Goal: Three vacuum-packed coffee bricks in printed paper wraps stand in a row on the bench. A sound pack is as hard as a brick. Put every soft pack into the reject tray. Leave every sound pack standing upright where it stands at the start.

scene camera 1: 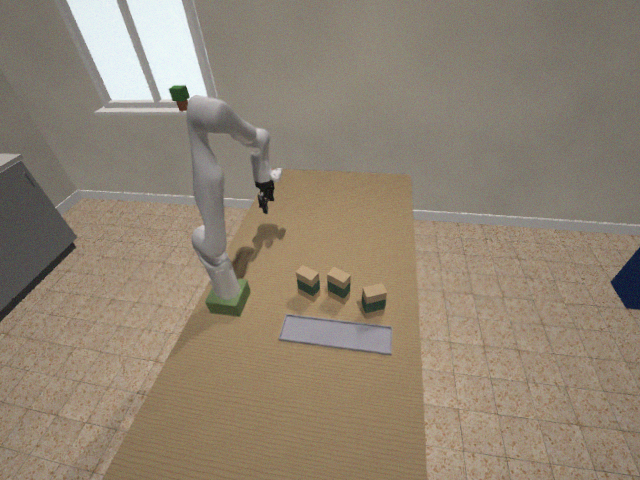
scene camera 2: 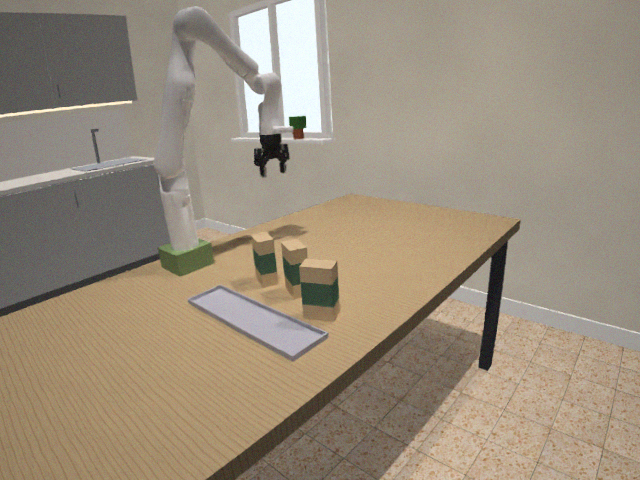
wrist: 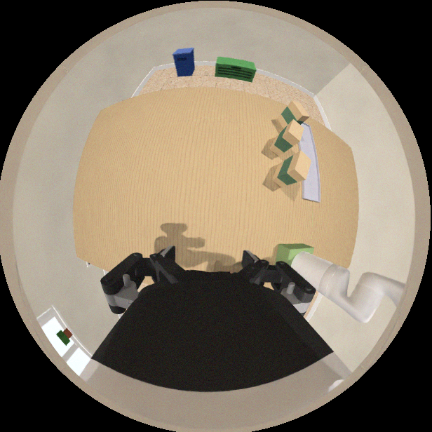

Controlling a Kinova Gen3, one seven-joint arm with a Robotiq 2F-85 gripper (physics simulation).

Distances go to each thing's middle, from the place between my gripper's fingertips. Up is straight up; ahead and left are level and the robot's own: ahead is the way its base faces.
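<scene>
My hand's 370 mm short of the grey reject tray (scene camera 2: 291, 337) at the moment, and it's 410 mm to the left of the tray and 270 mm above it.
</scene>
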